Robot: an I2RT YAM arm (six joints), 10 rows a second.
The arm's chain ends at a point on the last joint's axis. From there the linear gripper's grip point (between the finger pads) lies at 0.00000 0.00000 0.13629 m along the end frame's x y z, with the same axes.
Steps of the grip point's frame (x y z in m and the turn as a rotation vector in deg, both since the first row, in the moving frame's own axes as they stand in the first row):
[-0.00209 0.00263 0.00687 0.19 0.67 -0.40]
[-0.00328 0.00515 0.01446 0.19 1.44 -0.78]
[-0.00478 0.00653 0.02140 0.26 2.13 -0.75]
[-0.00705 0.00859 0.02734 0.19 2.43 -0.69]
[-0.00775 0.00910 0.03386 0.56 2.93 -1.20]
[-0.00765 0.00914 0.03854 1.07 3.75 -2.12]
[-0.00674 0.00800 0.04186 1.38 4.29 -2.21]
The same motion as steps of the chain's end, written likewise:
[-0.00368 0.00309 0.00688 0.19 0.67 -0.40]
[-0.00670 0.00563 0.01450 0.19 1.44 -0.78]
[-0.00984 0.00718 0.02150 0.26 2.13 -0.75]
[-0.01283 0.00908 0.02746 0.19 2.43 -0.69]
[-0.01470 0.01050 0.03404 0.56 2.93 -1.20]
[-0.01651 0.01185 0.03886 1.07 3.75 -2.12]
[-0.01687 0.01148 0.04228 1.38 4.29 -2.21]

